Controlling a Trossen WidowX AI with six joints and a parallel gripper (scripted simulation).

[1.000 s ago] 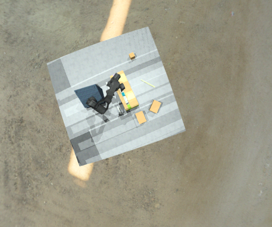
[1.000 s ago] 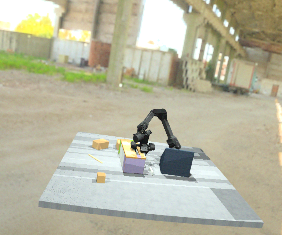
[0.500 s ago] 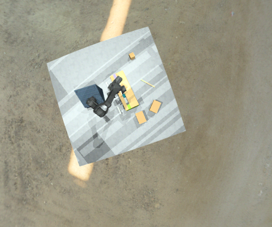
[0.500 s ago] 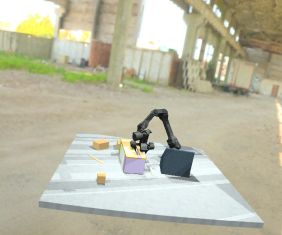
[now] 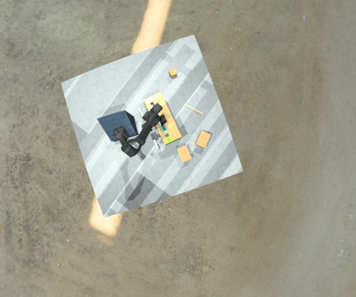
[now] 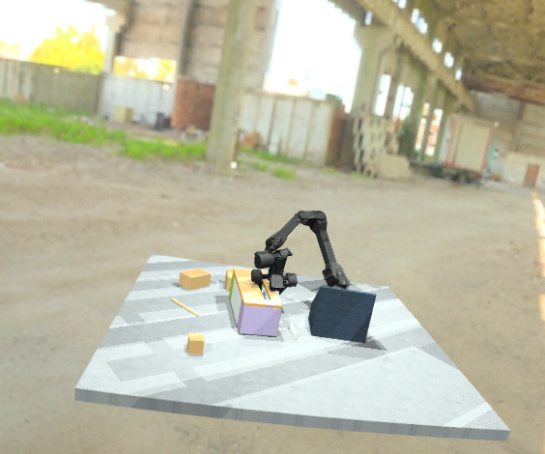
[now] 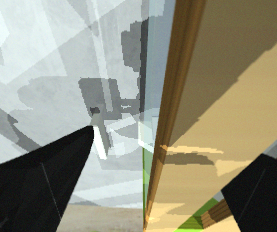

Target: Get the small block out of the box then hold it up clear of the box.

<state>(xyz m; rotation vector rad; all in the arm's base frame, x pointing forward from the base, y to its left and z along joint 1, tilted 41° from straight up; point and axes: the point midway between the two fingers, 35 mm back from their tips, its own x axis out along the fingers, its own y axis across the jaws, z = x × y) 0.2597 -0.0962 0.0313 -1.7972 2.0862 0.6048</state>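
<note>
Right now the teal block is 5 cm ahead of my gripper tip and 2 cm to the right of it. From my gripper tip the other things lie so: tan cube 38 cm to the left, 32 cm ahead, 6 cm below; then thin stick 34 cm ahead, 8 cm below, 3 cm to the left.
</note>
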